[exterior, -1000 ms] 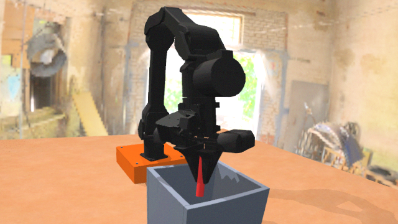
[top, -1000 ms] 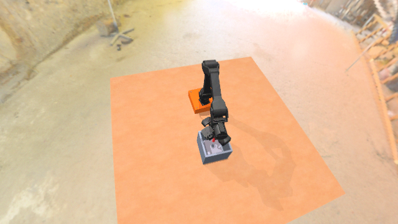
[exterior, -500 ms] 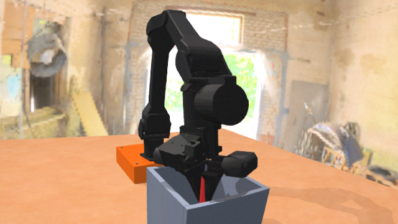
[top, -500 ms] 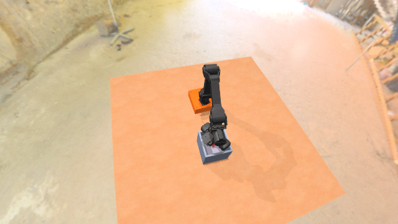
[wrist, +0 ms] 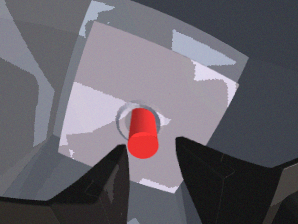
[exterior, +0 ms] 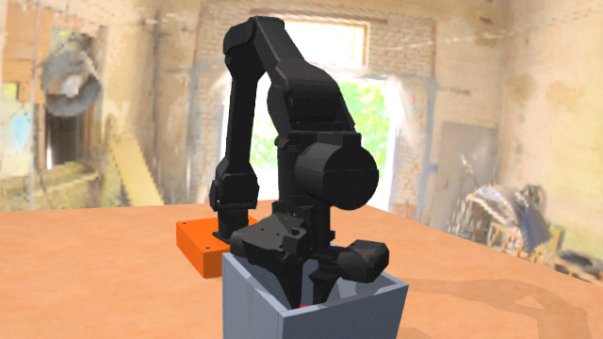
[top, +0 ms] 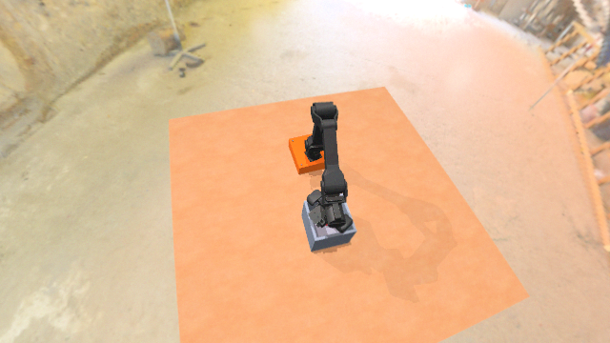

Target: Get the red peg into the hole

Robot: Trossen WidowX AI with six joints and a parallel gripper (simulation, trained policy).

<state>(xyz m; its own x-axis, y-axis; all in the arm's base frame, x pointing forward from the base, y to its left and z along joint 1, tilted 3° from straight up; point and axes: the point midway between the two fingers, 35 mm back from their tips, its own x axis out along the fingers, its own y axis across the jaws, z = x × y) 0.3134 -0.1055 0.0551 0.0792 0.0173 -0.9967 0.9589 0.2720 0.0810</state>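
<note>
Right now my gripper tip is 20 mm above the red peg, 10 mm to the left of it and 10 mm short of it.
</note>
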